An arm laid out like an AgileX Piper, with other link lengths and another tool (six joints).
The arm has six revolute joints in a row. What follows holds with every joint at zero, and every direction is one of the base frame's.
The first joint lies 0.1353 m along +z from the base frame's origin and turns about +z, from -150 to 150 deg.
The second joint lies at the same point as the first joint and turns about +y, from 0 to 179.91 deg.
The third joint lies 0.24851 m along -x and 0.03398 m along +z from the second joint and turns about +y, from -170 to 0 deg.
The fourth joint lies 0.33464 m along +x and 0.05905 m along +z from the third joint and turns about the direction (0.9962, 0, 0.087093), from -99.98 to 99.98 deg.
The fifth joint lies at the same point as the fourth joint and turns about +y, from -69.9 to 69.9 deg.
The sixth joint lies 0.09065 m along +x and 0.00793 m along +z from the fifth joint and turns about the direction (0.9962, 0, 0.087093), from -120 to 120 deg.
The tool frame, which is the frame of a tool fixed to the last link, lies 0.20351 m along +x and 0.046 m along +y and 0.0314 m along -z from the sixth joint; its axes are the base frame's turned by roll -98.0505, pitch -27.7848 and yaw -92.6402 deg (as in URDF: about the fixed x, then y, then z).
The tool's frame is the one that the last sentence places.
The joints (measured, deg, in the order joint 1, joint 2, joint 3, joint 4, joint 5, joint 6), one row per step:
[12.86, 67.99, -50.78, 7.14, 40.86, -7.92]
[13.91, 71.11, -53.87, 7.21, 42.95, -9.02]
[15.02, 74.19, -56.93, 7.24, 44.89, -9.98]
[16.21, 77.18, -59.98, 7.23, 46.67, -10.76]
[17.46, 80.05, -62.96, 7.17, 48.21, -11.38]
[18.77, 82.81, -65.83, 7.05, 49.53, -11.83]
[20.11, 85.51, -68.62, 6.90, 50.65, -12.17]
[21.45, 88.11, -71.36, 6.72, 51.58, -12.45]
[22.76, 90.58, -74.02, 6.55, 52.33, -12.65]
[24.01, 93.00, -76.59, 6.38, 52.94, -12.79]
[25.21, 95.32, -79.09, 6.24, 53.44, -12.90]
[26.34, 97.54, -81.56, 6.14, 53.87, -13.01]
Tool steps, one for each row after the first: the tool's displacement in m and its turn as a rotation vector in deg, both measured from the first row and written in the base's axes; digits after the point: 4 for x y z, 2 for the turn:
[-0.0003, 0.0078, -0.0023, -0.97, 1.84, 2.18]
[-0.0002, 0.0160, -0.0045, -1.88, 3.52, 4.31]
[0.0003, 0.0250, -0.0061, -2.69, 4.99, 6.38]
[0.0014, 0.0346, -0.0075, -3.42, 6.19, 8.36]
[0.0027, 0.0447, -0.0089, -4.10, 7.19, 10.24]
[0.0042, 0.0553, -0.0106, -4.73, 8.02, 12.03]
[0.0063, 0.0662, -0.0121, -5.32, 8.62, 13.75]
[0.0086, 0.0774, -0.0133, -5.81, 9.00, 15.34]
[0.0112, 0.0885, -0.0150, -6.26, 9.30, 16.80]
[0.0138, 0.0997, -0.0166, -6.63, 9.48, 18.17]
[0.0165, 0.1108, -0.0179, -6.92, 9.53, 19.45]

